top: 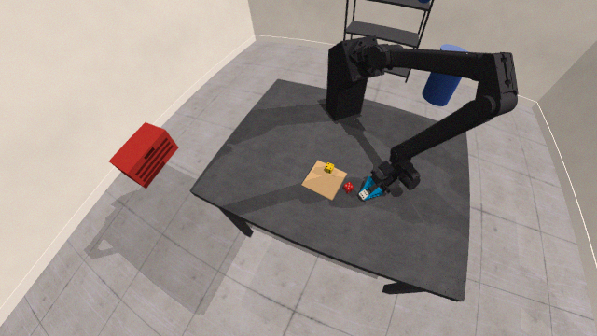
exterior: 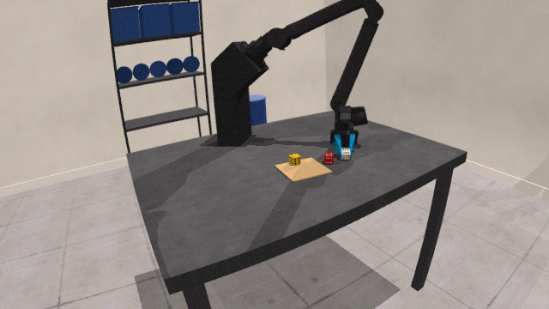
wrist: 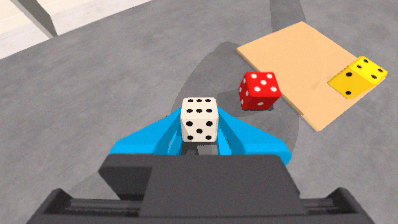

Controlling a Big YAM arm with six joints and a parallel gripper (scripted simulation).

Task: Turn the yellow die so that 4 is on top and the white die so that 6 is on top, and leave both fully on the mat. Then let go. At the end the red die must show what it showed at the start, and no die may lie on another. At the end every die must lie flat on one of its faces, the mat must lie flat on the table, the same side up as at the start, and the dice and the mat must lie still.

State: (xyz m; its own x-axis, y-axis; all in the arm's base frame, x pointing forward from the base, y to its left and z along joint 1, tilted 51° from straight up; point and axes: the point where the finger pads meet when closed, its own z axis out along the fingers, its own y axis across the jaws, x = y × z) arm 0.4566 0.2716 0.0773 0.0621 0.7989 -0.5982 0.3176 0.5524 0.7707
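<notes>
My gripper is now 10 mm short of the red die and 70 mm to the left of it. From my hand the other things lie so: tan mat (30 mm ahead, 170 mm to the right, 20 mm below); white die (right at my hand); yellow die (20 mm behind, 180 mm to the right).
</notes>
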